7 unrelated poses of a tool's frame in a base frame.
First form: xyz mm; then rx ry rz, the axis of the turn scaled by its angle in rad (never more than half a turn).
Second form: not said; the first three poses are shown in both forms.
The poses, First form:
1: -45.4 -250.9 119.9 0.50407 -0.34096 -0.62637
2: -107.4 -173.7 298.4 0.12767 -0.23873 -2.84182
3: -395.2 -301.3 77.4 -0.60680 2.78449 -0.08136
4: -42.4 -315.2 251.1 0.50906 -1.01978 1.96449
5: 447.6 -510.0 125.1 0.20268 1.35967 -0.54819
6: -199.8 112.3 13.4 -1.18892 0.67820 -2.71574
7: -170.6 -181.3 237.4 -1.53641 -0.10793 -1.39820
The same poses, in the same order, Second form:
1: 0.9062 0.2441 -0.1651 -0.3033 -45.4 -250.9 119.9
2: 0.1430 0.0443 -0.0828 -0.9853 -107.4 -173.7 298.4
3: 0.1448 -0.2106 0.9664 -0.0282 -395.2 -301.3 77.4
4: 0.4216 0.2032 -0.4072 0.7843 -42.4 -315.2 251.1
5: 0.7385 0.0923 0.6195 -0.2498 447.6 -510.0 125.1
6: 0.0502 -0.3904 0.2227 -0.8919 -199.8 112.3 13.4
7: 0.5061 -0.6370 -0.0447 -0.5797 -170.6 -181.3 237.4
